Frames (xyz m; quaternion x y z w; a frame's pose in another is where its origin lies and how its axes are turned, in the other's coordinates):
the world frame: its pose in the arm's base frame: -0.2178 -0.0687 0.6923 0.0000 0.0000 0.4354 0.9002
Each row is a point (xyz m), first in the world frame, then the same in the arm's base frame.
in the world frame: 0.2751 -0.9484 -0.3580
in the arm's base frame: 0.6965 -0.4418 0.3343
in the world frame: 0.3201 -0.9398 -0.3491
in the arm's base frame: 0.7177 -0.4012 0.3432
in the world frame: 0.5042 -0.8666 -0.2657
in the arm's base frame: 0.7746 -0.2114 0.4266
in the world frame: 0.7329 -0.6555 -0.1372
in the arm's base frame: 0.7511 0.0989 0.5551
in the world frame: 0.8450 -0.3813 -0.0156
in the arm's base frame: 0.6057 0.3570 0.6767
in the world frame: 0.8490 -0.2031 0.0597
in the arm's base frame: 0.4685 0.4708 0.7520
